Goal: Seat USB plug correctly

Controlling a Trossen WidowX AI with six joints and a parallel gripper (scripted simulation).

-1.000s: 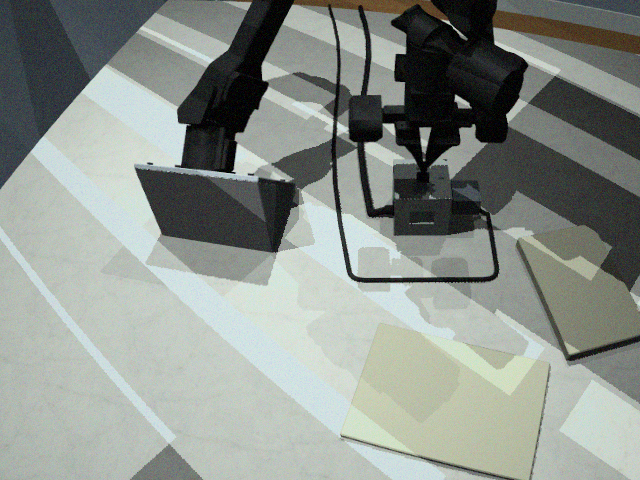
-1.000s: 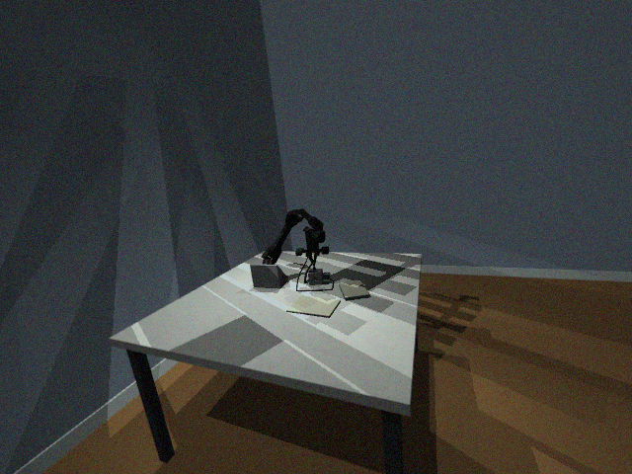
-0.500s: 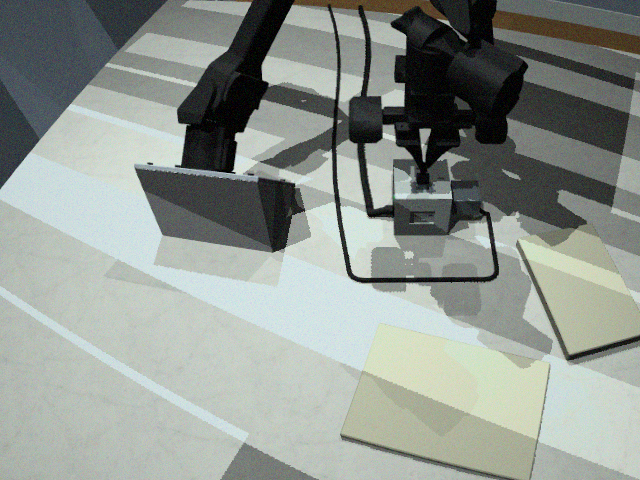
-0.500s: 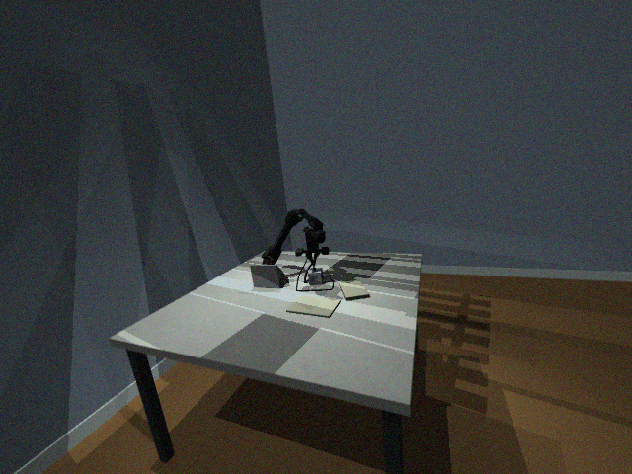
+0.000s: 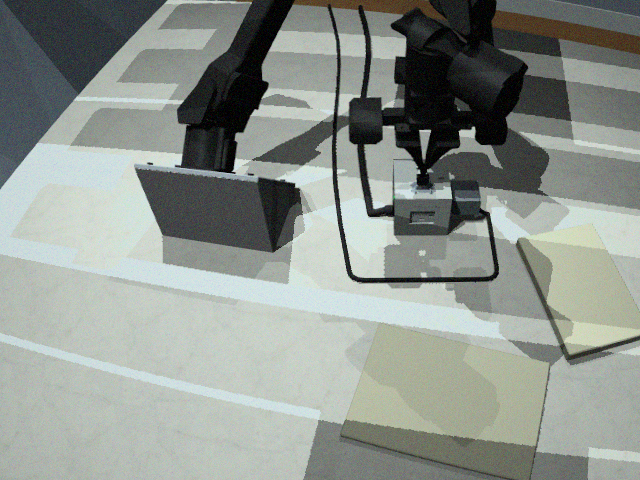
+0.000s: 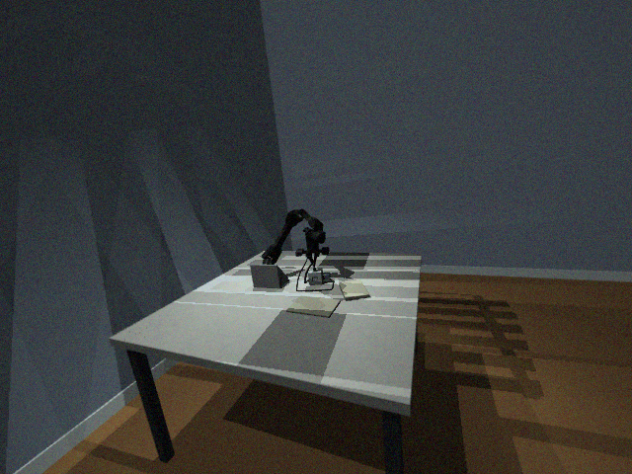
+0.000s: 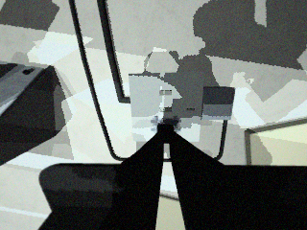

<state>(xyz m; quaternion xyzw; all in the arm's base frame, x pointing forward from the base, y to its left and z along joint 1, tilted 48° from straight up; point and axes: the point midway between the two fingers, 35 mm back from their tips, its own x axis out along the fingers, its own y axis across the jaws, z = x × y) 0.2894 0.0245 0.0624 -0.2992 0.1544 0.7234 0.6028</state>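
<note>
The dark USB plug lies 2 cm below my gripper tip.
</note>
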